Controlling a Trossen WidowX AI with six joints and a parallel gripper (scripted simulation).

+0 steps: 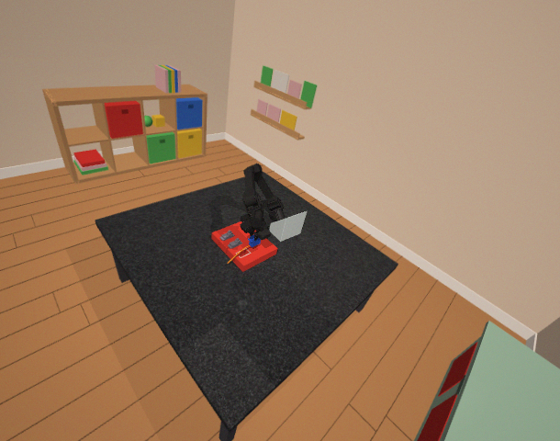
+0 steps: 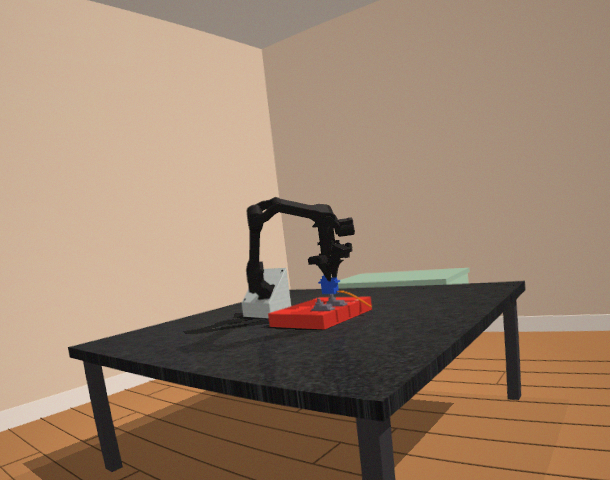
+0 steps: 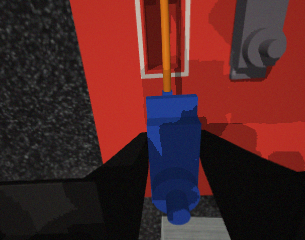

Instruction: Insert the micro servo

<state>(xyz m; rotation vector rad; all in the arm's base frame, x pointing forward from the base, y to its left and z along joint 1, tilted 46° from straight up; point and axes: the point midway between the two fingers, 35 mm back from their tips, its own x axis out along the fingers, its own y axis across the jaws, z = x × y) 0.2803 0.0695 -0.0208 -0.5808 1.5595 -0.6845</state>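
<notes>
Now: gripper tip 5 cm past the red deck, 7 cm to the left of it and 10 cm above it.
</notes>
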